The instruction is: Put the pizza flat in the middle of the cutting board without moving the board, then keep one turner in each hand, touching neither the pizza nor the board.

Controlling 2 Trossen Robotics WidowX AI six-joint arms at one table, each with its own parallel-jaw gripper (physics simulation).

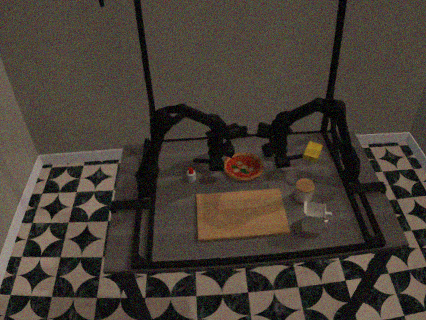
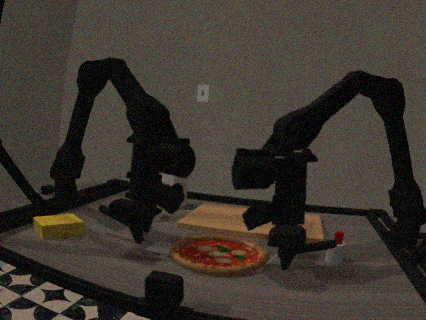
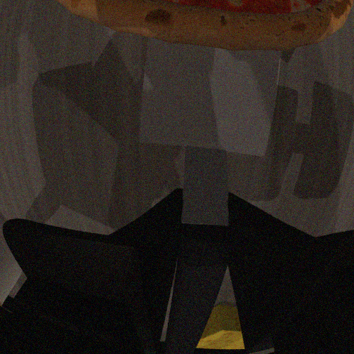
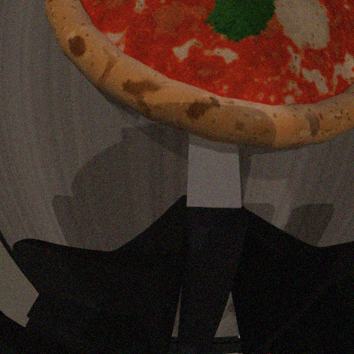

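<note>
The pizza (image 1: pixel 243 167) (image 2: pixel 218 255) (image 3: pixel 230 32) (image 4: pixel 165 110) lies face up on the table between the grippers, apart from the cutting board (image 1: pixel 242 215) (image 2: pixel 215 217). My right gripper (image 1: pixel 216 165) (image 2: pixel 286 257) (image 4: pixel 203 203) is shut on one turner (image 4: pixel 215 175), whose grey neck runs up to the crust; its blade is hidden beneath the pizza. My left gripper (image 1: pixel 282 161) (image 2: pixel 139 235) (image 3: pixel 200 197) is shut on the other turner (image 3: pixel 175 95). Its wide blade reaches the crust on the opposite side, where its front edge is hidden.
A yellow sponge (image 1: pixel 313 150) (image 2: pixel 59 226) lies near the left arm. A small white bottle with a red cap (image 1: pixel 191 175) (image 2: pixel 339 247) stands near the right turner's handle. A tan-lidded jar (image 1: pixel 304 190) and a pale container (image 1: pixel 316 209) stand beside the board.
</note>
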